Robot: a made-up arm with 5 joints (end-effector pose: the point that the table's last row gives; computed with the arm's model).
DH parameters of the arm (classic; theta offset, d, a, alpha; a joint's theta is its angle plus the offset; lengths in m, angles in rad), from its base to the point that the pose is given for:
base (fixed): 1.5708 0.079 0 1.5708
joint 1: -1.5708 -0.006 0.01 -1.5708
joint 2: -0.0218 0 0.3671 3.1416
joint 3: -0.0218 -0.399 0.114 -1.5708
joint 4: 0.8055 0 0.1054 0
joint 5: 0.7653 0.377 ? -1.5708
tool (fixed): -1.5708 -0.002 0 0
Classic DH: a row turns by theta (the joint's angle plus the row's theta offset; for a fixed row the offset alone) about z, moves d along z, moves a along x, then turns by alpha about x.
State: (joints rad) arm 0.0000 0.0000 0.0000 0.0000 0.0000
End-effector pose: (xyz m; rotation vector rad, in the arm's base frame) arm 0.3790 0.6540 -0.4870 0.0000 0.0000 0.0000
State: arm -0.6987 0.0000 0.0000 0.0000 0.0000
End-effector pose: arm 0.3790 0.1367 -0.7751 -0.6987 0.0000 0.0000
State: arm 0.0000 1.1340 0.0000 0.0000 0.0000
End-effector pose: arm -0.3470 0.6540 -0.5151 0.0000 1.1340 0.0000
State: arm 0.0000 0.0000 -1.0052 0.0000 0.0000
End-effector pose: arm 0.0445 0.6540 -0.7176 0.0000 1.0052 0.0000
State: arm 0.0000 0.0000 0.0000 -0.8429 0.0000
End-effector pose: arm 0.3790 0.5127 -0.6523 -0.8429 0.0000 0.0000
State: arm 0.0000 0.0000 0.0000 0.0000 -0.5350
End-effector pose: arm 0.3790 0.6280 -0.5780 -0.5350 0.0000 0.0000
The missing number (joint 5, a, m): 0.179
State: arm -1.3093 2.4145 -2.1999 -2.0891 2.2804
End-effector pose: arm -0.1816 0.7456 -0.2122 -0.8363 -1.2724 1.1861
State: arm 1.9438 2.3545 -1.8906 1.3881 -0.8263
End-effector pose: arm -0.4782 -0.7550 0.4678 1.4195 -1.8709 -1.5473
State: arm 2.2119 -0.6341 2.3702 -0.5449 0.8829
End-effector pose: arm -0.1339 -0.2822 0.6117 0.2035 -1.8330 -2.4937
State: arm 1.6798 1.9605 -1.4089 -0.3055 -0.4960
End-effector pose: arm -0.6398 -0.5941 0.5900 0.1426 -0.9505 -2.7737
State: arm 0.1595 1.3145 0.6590 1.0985 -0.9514
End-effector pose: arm -0.0938 0.7284 -0.1932 0.2955 0.6580 0.0041
